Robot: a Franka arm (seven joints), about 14 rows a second.
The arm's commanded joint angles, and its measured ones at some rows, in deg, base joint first. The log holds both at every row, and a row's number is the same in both.
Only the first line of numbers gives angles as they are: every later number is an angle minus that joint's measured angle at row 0.
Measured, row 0:
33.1, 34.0, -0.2, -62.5, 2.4, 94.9, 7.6
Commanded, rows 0 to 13:
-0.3, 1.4, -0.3, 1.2, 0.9, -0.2, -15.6
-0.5, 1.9, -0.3, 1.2, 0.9, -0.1, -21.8
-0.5, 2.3, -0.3, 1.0, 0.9, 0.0, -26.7
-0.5, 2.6, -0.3, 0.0, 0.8, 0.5, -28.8
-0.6, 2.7, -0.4, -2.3, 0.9, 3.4, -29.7
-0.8, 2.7, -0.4, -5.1, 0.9, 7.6, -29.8
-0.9, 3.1, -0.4, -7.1, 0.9, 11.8, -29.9
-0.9, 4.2, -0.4, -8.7, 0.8, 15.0, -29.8
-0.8, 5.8, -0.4, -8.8, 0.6, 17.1, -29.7
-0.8, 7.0, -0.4, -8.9, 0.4, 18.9, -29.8
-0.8, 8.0, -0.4, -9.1, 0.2, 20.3, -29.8
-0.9, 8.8, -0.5, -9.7, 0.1, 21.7, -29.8
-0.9, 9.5, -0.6, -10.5, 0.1, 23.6, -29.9
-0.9, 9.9, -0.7, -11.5, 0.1, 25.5, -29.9
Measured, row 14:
-0.5, 10.0, -0.8, -9.5, 0.0, 22.6, -28.7
